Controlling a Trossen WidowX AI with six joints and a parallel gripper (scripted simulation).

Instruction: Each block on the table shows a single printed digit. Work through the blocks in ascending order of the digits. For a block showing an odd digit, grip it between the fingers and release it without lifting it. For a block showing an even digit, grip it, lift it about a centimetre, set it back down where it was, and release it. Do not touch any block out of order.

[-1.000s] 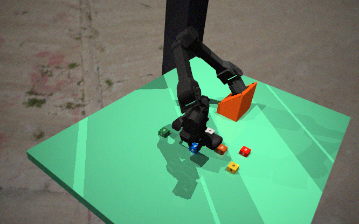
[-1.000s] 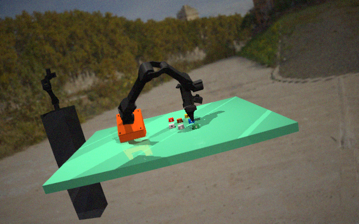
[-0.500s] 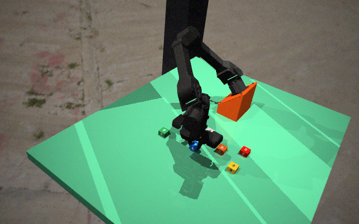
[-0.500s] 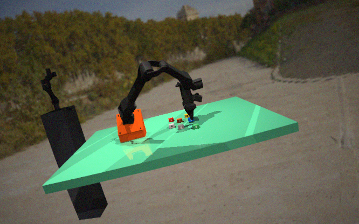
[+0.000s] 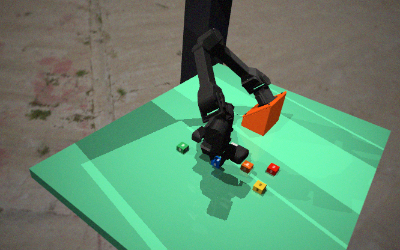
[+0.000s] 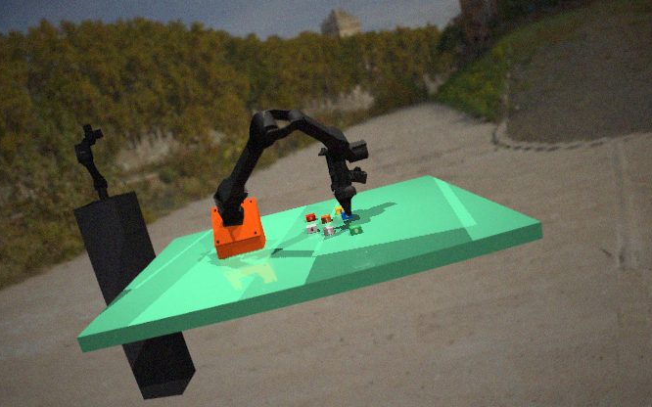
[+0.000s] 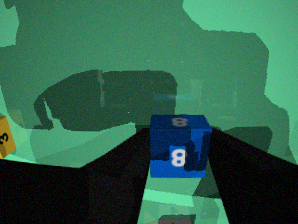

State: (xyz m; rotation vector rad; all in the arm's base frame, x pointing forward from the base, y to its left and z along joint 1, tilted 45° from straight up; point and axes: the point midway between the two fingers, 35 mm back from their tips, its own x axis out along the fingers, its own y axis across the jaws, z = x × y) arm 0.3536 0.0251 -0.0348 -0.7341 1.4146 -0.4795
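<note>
Now: the orange block 8 cm behind my gripper tip, 7 cm to the left of it and 1 cm below it. Round my gripper tip: grey block (6 cm behind, 9 cm to the right, 1 cm below); blue block (1 cm behind); white block (12 cm behind, 2 cm to the right, 1 cm below).
</note>
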